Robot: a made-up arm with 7 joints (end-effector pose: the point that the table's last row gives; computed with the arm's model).
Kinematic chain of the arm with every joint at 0, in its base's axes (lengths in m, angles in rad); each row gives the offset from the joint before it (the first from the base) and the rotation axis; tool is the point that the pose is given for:
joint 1: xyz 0 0 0.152 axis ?
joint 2: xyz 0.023 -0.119 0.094 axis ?
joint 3: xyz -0.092 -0.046 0 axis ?
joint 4: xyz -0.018 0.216 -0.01 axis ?
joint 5: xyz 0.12 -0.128 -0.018 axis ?
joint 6: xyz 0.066 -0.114 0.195 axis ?
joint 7: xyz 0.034 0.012 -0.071 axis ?
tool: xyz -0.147 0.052 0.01
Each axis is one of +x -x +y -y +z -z.
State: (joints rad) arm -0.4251 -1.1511 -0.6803 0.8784 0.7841 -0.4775 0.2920
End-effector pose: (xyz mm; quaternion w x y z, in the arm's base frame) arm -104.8 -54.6 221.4 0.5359 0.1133 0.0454 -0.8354
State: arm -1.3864 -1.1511 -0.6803 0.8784 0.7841 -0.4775 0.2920
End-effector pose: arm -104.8 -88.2 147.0 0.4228 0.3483 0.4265 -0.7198
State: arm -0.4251 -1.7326 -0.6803 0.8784 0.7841 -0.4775 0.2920
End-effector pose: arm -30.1 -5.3 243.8 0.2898 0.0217 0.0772 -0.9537
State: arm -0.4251 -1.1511 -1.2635 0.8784 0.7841 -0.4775 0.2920
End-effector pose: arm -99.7 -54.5 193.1 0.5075 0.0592 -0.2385 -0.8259
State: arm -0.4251 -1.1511 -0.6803 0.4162 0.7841 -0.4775 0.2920
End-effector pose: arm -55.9 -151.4 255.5 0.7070 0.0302 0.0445 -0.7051
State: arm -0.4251 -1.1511 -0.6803 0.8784 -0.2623 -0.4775 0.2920
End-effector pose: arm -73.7 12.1 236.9 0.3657 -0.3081 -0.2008 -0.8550
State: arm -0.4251 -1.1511 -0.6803 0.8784 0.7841 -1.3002 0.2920
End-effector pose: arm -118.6 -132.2 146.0 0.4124 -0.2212 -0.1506 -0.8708
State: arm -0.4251 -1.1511 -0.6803 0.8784 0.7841 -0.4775 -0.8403
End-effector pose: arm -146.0 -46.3 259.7 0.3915 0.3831 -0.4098 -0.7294
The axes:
joint 1: -x
joint 2: +z
joint 3: +y
joint 4: -z
joint 5: +y
joint 6: +y
joint 7: -x

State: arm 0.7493 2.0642 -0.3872 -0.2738 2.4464 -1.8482 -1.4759
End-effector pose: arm 5.7 -24.4 154.7 0.4195 0.0283 0.8129 0.4030
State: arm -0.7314 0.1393 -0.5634 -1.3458 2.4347 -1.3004 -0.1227
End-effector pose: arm 124.4 44.5 288.0 0.8549 -0.1405 0.0397 0.4979
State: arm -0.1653 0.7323 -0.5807 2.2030 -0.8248 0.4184 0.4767
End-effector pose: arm -351.1 -39.0 191.0 0.7048 0.0404 0.0533 -0.7063
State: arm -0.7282 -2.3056 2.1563 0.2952 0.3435 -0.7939 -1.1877
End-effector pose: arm 8.3 -7.5 148.2 0.3784 -0.5455 -0.2817 0.6927
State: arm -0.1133 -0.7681 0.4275 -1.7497 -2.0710 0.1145 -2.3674
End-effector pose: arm 227.3 2.8 2.0 0.2944 -0.6669 0.2103 -0.6514
